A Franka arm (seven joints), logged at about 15 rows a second.
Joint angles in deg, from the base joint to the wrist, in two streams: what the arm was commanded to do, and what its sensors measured. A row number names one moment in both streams.
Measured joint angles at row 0:
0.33, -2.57, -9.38, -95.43, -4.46, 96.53, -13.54
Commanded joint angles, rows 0 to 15:
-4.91, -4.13, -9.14, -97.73, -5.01, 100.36, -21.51
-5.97, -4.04, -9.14, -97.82, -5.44, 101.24, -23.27
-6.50, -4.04, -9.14, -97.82, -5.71, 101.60, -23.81
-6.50, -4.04, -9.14, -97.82, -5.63, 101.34, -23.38
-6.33, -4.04, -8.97, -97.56, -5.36, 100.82, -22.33
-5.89, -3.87, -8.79, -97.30, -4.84, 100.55, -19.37
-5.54, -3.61, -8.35, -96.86, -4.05, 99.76, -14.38
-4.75, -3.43, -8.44, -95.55, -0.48, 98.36, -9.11
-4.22, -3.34, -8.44, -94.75, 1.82, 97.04, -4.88
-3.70, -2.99, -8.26, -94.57, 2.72, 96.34, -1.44
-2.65, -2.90, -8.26, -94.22, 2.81, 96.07, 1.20
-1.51, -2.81, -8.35, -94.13, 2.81, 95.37, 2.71
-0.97, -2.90, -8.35, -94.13, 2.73, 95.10, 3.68
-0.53, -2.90, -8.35, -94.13, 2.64, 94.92, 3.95
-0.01, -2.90, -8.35, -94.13, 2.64, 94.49, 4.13
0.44, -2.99, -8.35, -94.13, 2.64, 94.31, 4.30
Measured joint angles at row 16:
-0.59, -2.58, -7.92, -94.75, 1.52, 96.18, 3.07
